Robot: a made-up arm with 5 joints.
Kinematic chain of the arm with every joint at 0, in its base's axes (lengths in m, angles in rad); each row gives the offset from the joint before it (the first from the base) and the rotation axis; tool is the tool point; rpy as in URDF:
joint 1: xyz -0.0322 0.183 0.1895 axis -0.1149 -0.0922 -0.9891
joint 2: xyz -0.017 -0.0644 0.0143 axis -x
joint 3: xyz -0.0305 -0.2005 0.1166 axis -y
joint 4: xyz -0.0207 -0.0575 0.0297 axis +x
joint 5: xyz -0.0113 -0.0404 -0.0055 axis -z
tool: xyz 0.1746 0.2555 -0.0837 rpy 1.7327 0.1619 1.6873
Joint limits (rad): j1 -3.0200..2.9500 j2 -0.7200..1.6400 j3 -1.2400..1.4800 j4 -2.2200..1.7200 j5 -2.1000..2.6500
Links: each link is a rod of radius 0.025 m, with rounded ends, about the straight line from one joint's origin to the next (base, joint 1, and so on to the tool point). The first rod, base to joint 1, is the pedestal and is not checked.
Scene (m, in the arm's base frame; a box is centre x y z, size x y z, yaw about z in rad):
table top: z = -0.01
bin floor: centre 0.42 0.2 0 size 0.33 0.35 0.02 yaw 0.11
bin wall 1: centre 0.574 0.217 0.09 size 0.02 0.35 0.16 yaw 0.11
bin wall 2: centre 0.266 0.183 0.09 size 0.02 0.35 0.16 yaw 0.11
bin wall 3: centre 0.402 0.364 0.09 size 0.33 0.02 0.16 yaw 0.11
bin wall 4: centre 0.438 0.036 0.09 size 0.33 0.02 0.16 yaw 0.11
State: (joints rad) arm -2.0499 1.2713 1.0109 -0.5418 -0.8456
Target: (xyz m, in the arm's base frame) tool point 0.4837 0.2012 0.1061
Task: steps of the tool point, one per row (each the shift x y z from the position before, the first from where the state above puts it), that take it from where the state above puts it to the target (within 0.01 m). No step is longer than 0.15 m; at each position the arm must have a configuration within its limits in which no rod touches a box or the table.
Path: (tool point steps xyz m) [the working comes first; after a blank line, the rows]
Joints at the target: -2.2483 0.4033 0.6867 -0.9661 -2.1000
Straight joint move there: touches bin wall 2.

1: 0.0709 0.0194 0.0291
2: 0.0631 0.0031 0.0509
3: 0.0501 -0.0184 0.0616
4: 0.0772 -0.0219 -0.0744
5: 0.0544 -0.0287 -0.0747
6: 0.0386 -0.0294 -0.0634
7: 0.0311 -0.0213 -0.0491

